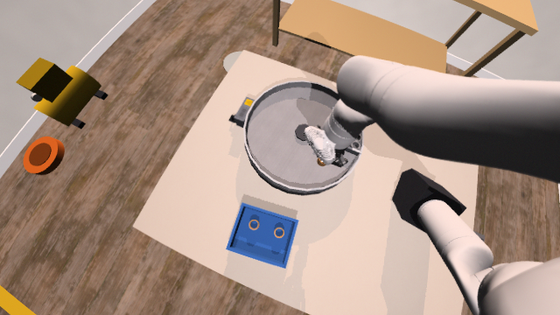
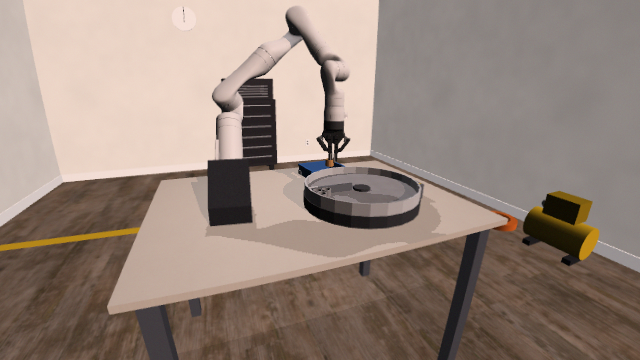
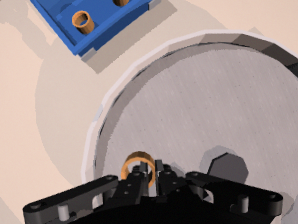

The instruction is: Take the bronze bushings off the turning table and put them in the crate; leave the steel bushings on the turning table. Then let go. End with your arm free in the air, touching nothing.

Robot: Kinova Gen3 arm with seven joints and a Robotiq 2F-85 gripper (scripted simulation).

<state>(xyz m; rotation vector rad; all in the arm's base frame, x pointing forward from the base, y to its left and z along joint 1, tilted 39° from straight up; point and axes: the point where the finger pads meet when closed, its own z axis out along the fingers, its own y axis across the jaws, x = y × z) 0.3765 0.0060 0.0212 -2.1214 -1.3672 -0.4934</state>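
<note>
Right now the blue crate is 280 mm to the left of my hand, 130 mm below it and 30 mm ahead of it. From my hand the other things lie so: grey turning table 100 mm below, 90 mm ahead, 80 mm to the right.
</note>
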